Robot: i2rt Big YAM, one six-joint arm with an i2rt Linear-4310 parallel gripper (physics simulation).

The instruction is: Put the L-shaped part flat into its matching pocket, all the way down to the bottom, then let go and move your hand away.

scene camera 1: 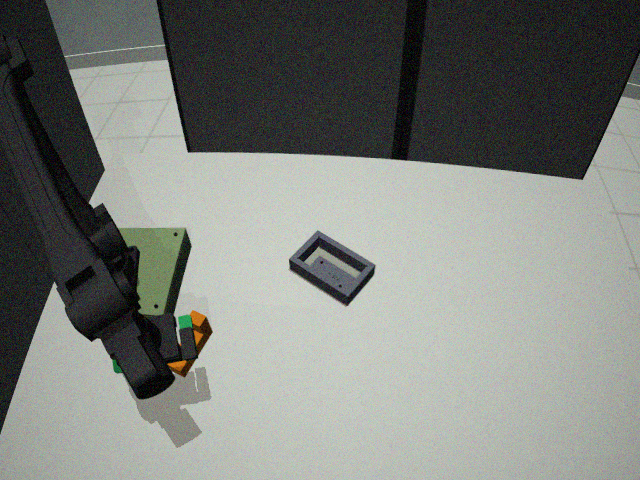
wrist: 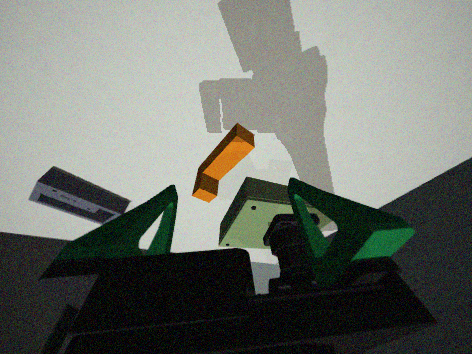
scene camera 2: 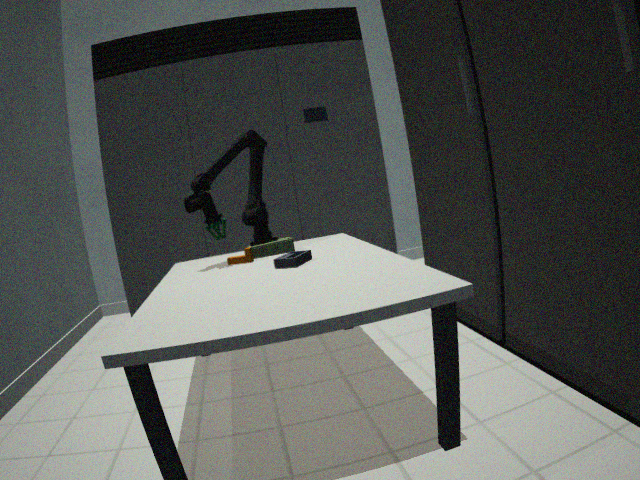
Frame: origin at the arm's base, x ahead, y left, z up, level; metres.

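Seen in the pictures: gripper, between the fingertips: [scene camera 1: 167, 355] [wrist: 233, 186] [scene camera 2: 221, 238]; arm's base, origin of its link: [wrist: 287, 228] [scene camera 2: 264, 242].
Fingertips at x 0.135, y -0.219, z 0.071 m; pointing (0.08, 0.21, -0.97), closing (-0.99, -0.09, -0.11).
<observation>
Pixels of each thing's middle, then the offset from my fingertips to it. Level surfaces: height alone.
- orange L-shaped part, middle of its body: [wrist: 221, 165] [scene camera 1: 188, 344] [scene camera 2: 239, 256] dx +0.014, dy +0.064, dz -0.088 m
- dark grey block with the pocket, middle of its body: [scene camera 1: 332, 267] [wrist: 83, 200] [scene camera 2: 293, 259] dx +0.297, dy +0.209, dz -0.099 m
- white table, height of its surface: dz -0.117 m
The orange L-shaped part [scene camera 1: 198, 318] [scene camera 2: 239, 259] [wrist: 227, 159] rests on the table on its long leg, with its short leg pointing up, so it is not flat. The arm partly hides it in scene camera 1. The dark grey block with the pocket [scene camera 1: 320, 283] [scene camera 2: 289, 260] [wrist: 82, 190] lies apart from it, with its opening up; the wrist view shows it partly behind a finger. My gripper [scene camera 1: 150, 343] [scene camera 2: 218, 236] [wrist: 233, 186] is open and empty, well above the table and the orange part, with its green fingertips spread.
A green mounting plate [scene camera 1: 161, 263] [scene camera 2: 273, 248] [wrist: 245, 225] is at the arm's base, close to the orange part. The white table [scene camera 1: 439, 335] [scene camera 2: 289, 304] carries all of these. Dark panels [scene camera 1: 289, 77] stand beyond the table's far edge.
</observation>
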